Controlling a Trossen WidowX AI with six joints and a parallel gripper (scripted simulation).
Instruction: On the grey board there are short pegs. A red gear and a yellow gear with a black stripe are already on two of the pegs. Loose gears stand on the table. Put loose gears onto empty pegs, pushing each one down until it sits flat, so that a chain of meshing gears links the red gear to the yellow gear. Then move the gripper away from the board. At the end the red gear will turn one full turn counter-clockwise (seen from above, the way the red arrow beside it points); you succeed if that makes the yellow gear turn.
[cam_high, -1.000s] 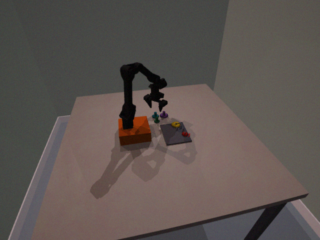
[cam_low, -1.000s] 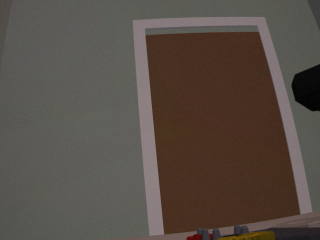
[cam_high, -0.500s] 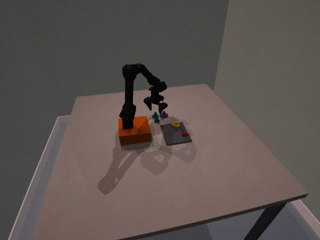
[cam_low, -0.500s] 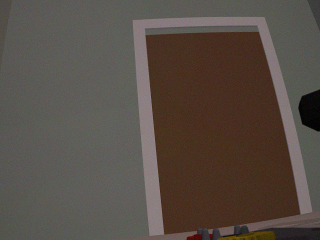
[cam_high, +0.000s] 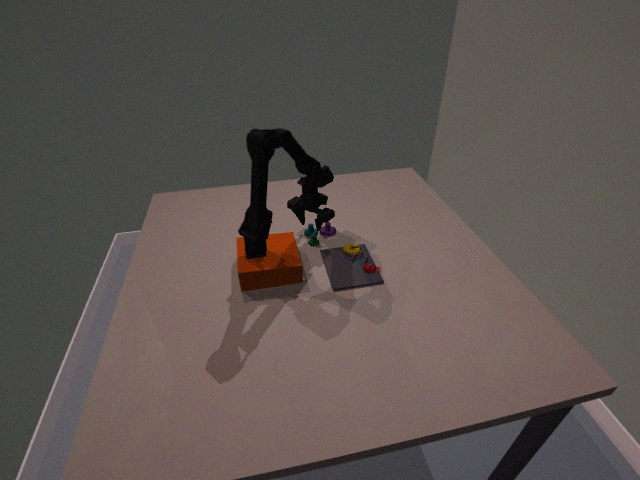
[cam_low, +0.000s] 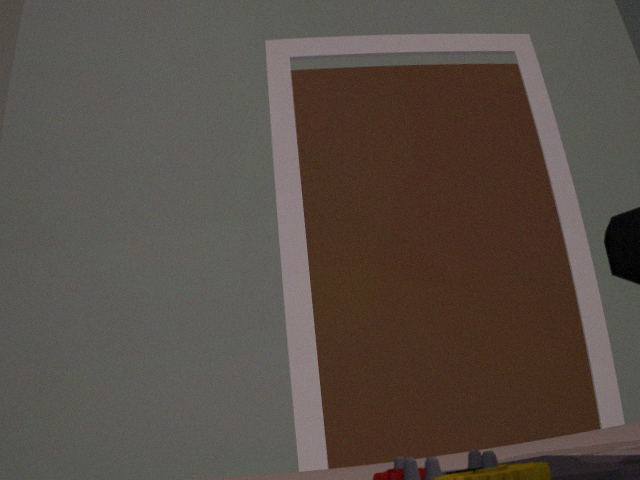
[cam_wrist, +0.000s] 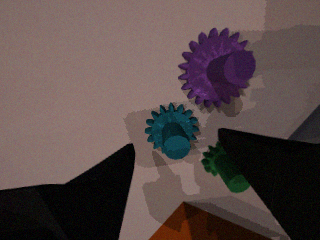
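My gripper tip is now 10 mm above the teal gear. Also, from my gripper tip: green gear: 10 mm behind, 60 mm to the right, 10 mm below; then yellow gear: 110 mm ahead, 150 mm to the right, 10 mm below; then purple gear: 70 mm ahead, 10 mm to the right, 10 mm below.
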